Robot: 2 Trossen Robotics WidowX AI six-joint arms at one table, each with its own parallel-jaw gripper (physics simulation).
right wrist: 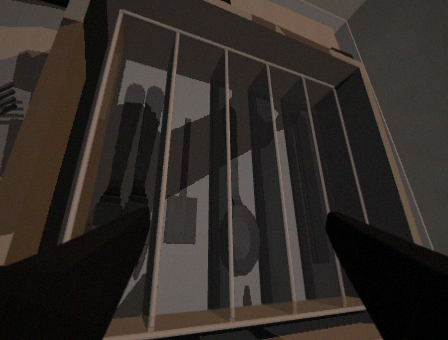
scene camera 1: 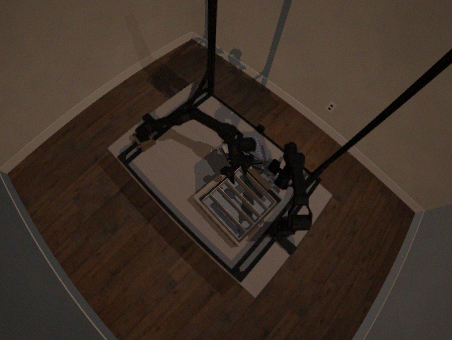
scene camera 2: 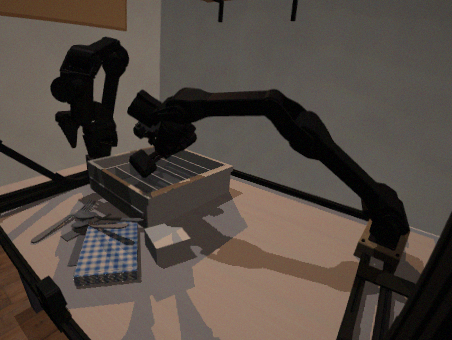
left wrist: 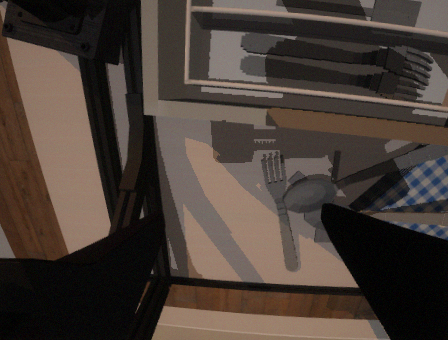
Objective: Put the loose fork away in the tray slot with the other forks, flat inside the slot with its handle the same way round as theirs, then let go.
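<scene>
The loose grey fork (scene camera 2: 52,231) (left wrist: 286,235) lies on the table outside the tray (scene camera 2: 190,197) (left wrist: 210,110), its tines toward the tray wall and its neck close beside a spoon bowl. Two forks (left wrist: 320,51) (right wrist: 125,137) lie side by side in the tray's edge slot, handles to the left and tines to the right in the left wrist view. My left gripper (left wrist: 242,215) is open and empty above the table, with the loose fork below and between its fingers in its wrist view. My right gripper (right wrist: 238,218) is open and empty above the tray.
A spoon (left wrist: 310,194) lies right of the loose fork. A blue checked cloth block (scene camera 2: 107,255) (left wrist: 425,185) bears knives. A small pale box (scene camera 2: 172,251) stands beside it. Other slots hold a spatula (right wrist: 180,220) and a spoon (right wrist: 245,240). The right arm reaches across the table.
</scene>
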